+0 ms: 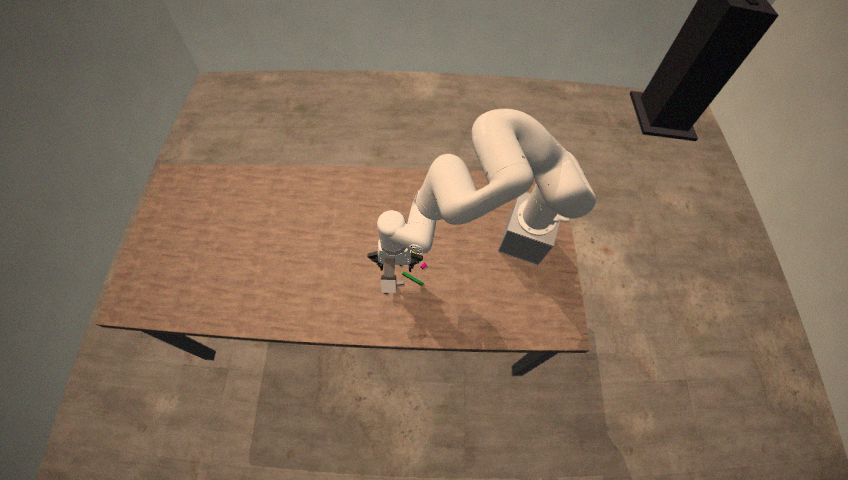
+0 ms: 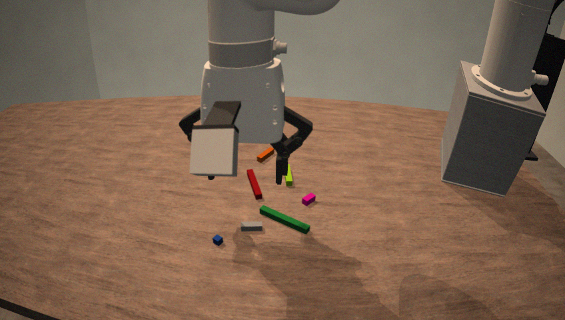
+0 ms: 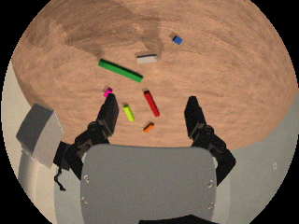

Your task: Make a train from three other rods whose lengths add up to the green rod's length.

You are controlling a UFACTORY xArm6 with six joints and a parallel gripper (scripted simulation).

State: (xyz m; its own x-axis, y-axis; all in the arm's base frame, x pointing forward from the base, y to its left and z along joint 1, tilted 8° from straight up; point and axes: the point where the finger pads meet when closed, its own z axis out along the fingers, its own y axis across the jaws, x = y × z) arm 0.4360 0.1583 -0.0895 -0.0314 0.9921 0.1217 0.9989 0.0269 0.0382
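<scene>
Right now my hand is 3 cm short of the small blue rod, 6 cm to the right of it and 8 cm above it. Also, from my hand: red rod (7 cm to the right, 8 cm below); grey rod (1 cm behind, 3 cm to the left, 8 cm below); green rod (5 cm behind, 1 cm to the left, 8 cm below).
</scene>
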